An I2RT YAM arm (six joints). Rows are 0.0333 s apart.
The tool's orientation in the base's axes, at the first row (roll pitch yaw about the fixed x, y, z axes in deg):
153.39 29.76 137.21
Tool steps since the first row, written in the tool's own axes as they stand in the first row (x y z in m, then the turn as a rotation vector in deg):
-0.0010 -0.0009 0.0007 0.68 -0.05 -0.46
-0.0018 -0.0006 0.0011 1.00 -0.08 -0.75
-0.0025 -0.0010 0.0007 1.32 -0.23 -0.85
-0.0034 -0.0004 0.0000 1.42 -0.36 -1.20
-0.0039 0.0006 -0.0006 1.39 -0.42 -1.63
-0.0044 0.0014 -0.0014 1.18 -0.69 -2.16
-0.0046 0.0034 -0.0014 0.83 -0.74 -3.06
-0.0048 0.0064 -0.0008 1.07 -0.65 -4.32
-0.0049 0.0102 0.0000 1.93 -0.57 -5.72
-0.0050 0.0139 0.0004 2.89 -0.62 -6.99
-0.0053 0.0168 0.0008 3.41 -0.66 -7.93
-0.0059 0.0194 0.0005 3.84 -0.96 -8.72
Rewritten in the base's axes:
0.0007 -0.0013 -0.0004 -0.75 0.35 0.00
0.0016 -0.0015 -0.0002 -1.15 0.50 0.05
0.0016 -0.0023 0.0003 -1.48 0.57 -0.08
0.0020 -0.0023 0.0015 -1.82 0.51 0.09
0.0024 -0.0018 0.0026 -2.10 0.44 0.41
0.0025 -0.0015 0.0038 -2.42 0.08 0.82
0.0036 0.0000 0.0047 -2.79 -0.19 1.68
0.0054 0.0023 0.0055 -3.69 -0.01 2.57
0.0077 0.0053 0.0064 -5.09 0.52 3.26
0.0096 0.0083 0.0076 -6.52 1.01 3.75
0.0113 0.0105 0.0085 -7.46 1.26 4.21
0.0127 0.0122 0.0101 -8.37 1.25 4.49

